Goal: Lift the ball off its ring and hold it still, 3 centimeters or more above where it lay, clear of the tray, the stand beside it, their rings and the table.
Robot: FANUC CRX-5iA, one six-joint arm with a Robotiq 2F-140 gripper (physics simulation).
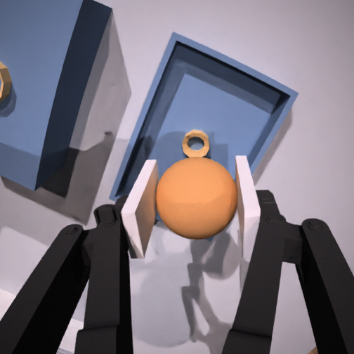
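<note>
An orange ball [196,198] is held between the two white finger pads of my gripper [196,176], which is shut on it. The ball is up off its ring [196,144], a small tan ring that lies on the floor of the blue tray. The tray [235,62] is below and beyond the ball, and the ball and fingers cover its near part. The blue stand [35,95] is at the upper left, apart from the ball and the fingers, with part of its tan ring [4,82] at the left edge.
The light grey table [320,165] lies under the tray and the stand. Shadows of the arm and ball fall on it below the ball. A pale, flat-edged shape shows at the lower left, and a bit of something tan at the bottom right edge.
</note>
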